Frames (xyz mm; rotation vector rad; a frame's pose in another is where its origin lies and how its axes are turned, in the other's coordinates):
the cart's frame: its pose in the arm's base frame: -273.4 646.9 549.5 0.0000 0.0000 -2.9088
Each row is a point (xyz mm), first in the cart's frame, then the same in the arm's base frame.
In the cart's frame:
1: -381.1 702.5 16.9
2: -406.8 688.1 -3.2
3: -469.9 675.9 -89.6
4: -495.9 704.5 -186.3
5: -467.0 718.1 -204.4
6: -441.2 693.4 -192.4
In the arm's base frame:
1: 259.5 51.3 566.4
2: 281.2 71.2 546.3
3: 339.8 97.6 459.9
4: 371.6 75.8 363.2
5: 346.7 55.9 345.1
6: 315.9 74.0 357.1

